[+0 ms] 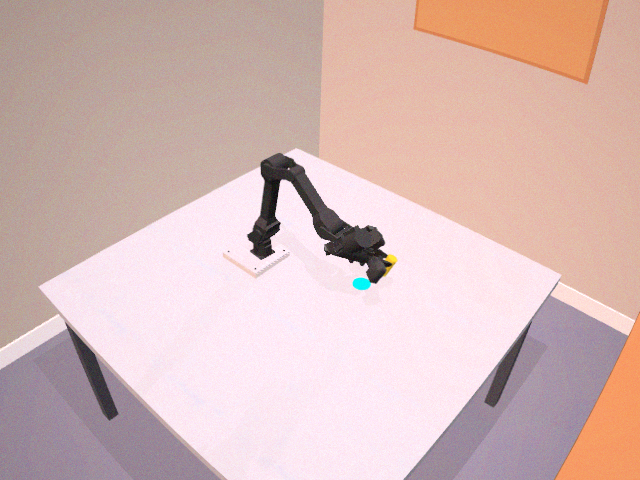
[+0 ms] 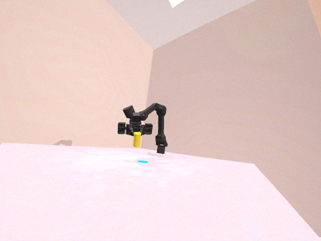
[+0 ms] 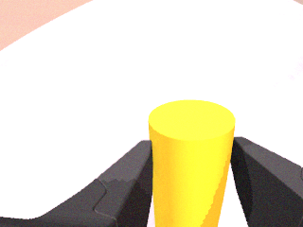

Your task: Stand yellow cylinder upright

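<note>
Right now my gripper tip is 80 mm past the cyan circle, 30 mm to the left of it and 130 mm above it. From my gripper tip the other things lie so: yellow cylinder (20 mm below).
</note>
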